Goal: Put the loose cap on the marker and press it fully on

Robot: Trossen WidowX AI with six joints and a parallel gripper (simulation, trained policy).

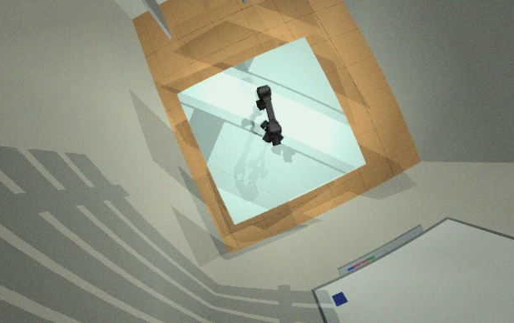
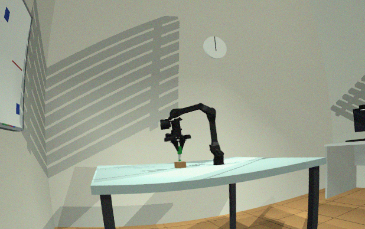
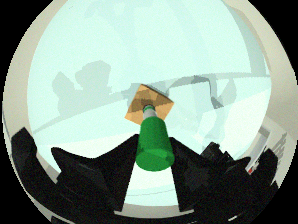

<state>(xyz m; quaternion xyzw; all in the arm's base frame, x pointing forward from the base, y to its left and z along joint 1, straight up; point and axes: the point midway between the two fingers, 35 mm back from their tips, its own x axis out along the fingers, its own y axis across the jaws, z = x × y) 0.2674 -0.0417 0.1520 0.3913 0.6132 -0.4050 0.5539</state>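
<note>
The brown holder block lies 100 mm below my gripper tip. Also, from my gripper tip: green cap: 10 mm above.
</note>
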